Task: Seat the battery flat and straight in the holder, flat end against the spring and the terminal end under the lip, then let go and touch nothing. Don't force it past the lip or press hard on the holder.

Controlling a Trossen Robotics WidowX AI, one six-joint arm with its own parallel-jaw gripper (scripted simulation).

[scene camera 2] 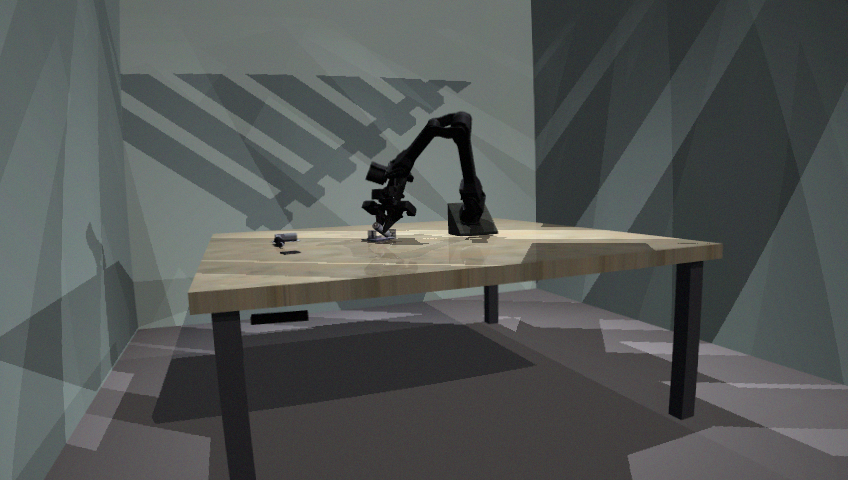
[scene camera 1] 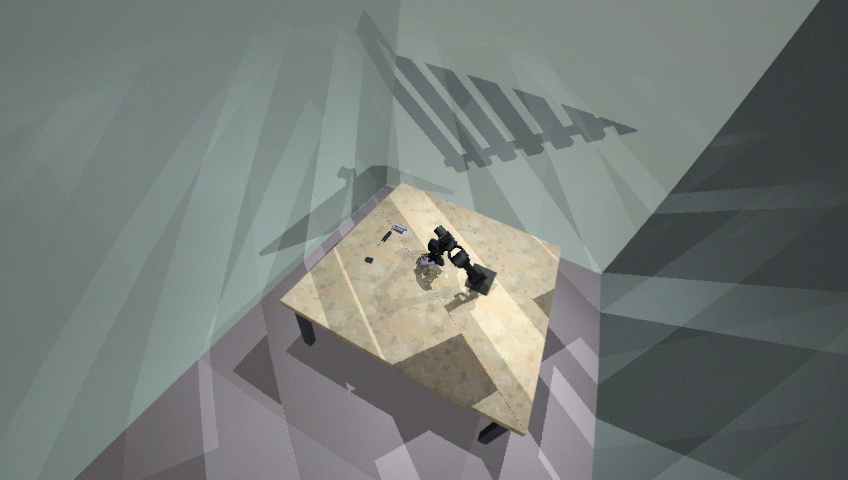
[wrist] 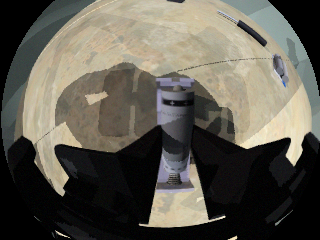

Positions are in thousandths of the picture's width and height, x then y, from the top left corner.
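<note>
My gripper (scene camera 2: 449,484) is here in the scene, and from the wrist I can see the gripper (wrist: 552,540) too.
</note>
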